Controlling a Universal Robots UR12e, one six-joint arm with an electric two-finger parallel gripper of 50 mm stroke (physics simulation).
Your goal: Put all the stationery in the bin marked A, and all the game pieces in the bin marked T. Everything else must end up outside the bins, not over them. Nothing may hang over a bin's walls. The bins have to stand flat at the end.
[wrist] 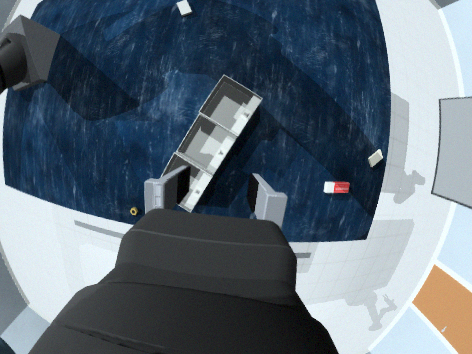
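Where they show: gripper, fingertip midpoint: (218, 181); arm's base, link origin: (12, 57).
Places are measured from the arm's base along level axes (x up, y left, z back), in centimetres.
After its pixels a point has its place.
Observation:
My gripper (218, 181) @(x 10.9, y -28.5, z -72.2 cm) is open and empty, high above the blue table top. Three joined grey bins (200, 114) @(x -8.1, y -20.6, z -67.0 cm) stand in a slanted row beyond and partly behind the left finger; the marks on their light label strips are too small to read. A red and white block (337, 187) @(x -10.0, y -31.5, z -98.9 cm), like an eraser, lies to the right of the bins. A small off-white tile (375, 158) @(x -10.5, y -22.9, z -110.5 cm) lies near the right edge. Another white tile (184, 8) @(x -10.6, y 6.4, z -58.4 cm) lies at the top of the view. A small yellow nut-like ring (131, 212) @(x -10.5, y -43.1, z -52.0 cm) lies to the left of the gripper.
The blue table top (320, 90) @(x -11.3, y -10.3, z -91.6 cm) has a pale border around it. A dark grey block-shaped fixture (37, 52) @(x -4.3, y -0.7, z -12.8 cm) with a black round part stands at the upper left. A grey panel (457, 150) is at the far right, outside the blue surface.

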